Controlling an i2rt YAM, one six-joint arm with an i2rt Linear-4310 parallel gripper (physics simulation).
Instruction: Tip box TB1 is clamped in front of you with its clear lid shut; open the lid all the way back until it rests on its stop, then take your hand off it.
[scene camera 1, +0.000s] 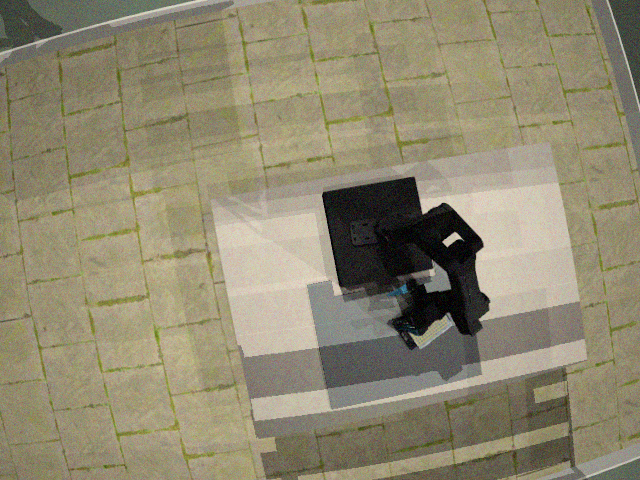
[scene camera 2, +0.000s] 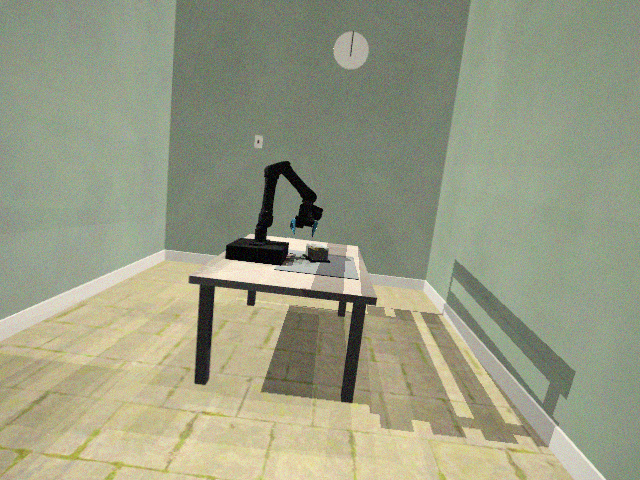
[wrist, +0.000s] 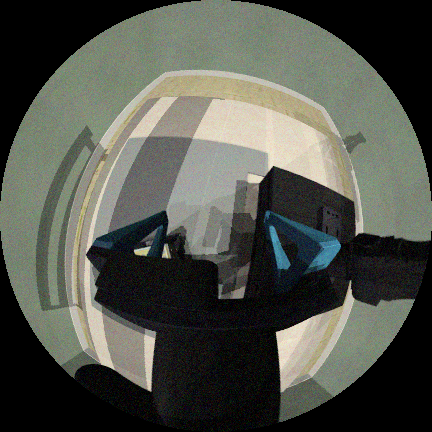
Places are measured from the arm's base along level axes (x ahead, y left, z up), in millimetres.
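Pixels of known places: gripper, fingertip midpoint: (scene camera 1: 393, 311) (scene camera 2: 303, 235) (wrist: 215, 215); arm's base, link origin: (scene camera 1: 383, 229) (scene camera 2: 260, 243).
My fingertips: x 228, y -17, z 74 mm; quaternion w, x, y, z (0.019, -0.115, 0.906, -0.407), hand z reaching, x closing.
Note:
For each thing: its top centre in the pictures, then the offset to it from my fingertips. "pt": a spot on its surface instead. Level surfaces: height alone.
- Tip box TB1, top centre: (scene camera 1: 428, 326) (scene camera 2: 317, 245) dx +70, dy +113, dz -64 mm
- grey-blue mat, surface height: dz -142 mm
- box, surface spot: (wrist: 143, 251) pt dx +89, dy +62, dz -64 mm
- pale table, surface height: dz -144 mm
Tip box TB1 (scene camera 1: 433, 331) (scene camera 2: 316, 252) stands on the grey-blue mat (scene camera 1: 356, 369) (scene camera 2: 294, 268) (wrist: 220, 165), with pale yellow tips under its clear lid. The lid looks shut, though its edges are hard to make out. In scene camera 1 the arm covers part of the box. In the wrist view a sliver of the box (wrist: 143, 251) shows behind the left finger. My gripper (scene camera 1: 402, 310) (scene camera 2: 303, 234) (wrist: 215, 215) is open, its blue fingers wide apart with nothing between them. It hangs above the mat, higher than the box and toward the arm's base, not touching the lid.
The black base block (scene camera 1: 361, 206) (scene camera 2: 257, 251) (wrist: 307, 192) of the arm stands on the pale table (scene camera 1: 273, 325) (scene camera 2: 235, 272) (wrist: 295, 140), beside the mat. Arm shadows fall across the mat. Walls surround the table at a distance.

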